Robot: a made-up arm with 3 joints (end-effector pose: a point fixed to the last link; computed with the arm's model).
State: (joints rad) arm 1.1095 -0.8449 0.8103
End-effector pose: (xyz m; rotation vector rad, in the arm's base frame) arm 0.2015 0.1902 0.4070 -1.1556 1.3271 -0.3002
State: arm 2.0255 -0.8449 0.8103
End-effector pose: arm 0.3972 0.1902 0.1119 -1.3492 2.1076 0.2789
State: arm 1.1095 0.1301 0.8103
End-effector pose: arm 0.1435 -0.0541 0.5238 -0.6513 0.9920 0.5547
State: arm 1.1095 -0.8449 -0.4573
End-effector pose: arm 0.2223 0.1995 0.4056 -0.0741 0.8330 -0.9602
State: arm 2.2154 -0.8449 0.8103
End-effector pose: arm 0.3997 0.1902 0.0360 -1.3694 2.2620 0.4218
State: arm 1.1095 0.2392 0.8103
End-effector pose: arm 0.1442 -0.0863 0.5224 -0.5896 0.9451 0.6420
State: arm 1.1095 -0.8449 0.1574
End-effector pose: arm 0.2111 0.1969 0.4033 -0.6023 1.1041 -0.6752
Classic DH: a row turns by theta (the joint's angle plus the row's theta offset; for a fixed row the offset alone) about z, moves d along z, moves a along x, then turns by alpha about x. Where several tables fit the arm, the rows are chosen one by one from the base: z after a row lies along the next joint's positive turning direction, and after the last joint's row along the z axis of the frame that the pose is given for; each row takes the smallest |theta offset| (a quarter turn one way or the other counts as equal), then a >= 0, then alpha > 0; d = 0 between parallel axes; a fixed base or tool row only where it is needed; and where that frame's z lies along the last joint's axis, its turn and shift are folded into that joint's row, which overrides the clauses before.
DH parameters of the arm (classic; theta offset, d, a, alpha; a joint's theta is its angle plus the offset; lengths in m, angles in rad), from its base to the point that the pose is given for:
base (fixed): 0 0.061 0 -1.5708
joint 1: 0 -0.055 -0.055 1.5708
joint 2: 1.5708 0.353 0.034 -1.5708
joint 3: 0 0.293 0.017 1.5708
tool (fixed): -1.5708 -0.009 0 0

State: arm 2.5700 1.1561 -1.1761
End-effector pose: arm 0.3807 -0.3035 -0.1284 -1.6821 -2.2363 0.9420
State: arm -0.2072 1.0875 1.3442
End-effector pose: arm -0.2810 -0.3009 0.3436 -1.3081 -0.8913 0.7951
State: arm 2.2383 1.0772 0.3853
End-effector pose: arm 0.4109 -0.2911 0.0359 0.9400 1.7635 0.9064
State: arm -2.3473 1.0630 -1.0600
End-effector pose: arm -0.0902 -0.2866 -0.3658 -0.5617 -1.4044 1.3667
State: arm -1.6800 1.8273 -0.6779
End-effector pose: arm -0.3511 -0.3518 -0.0095 -0.9826 -0.5919 1.5181
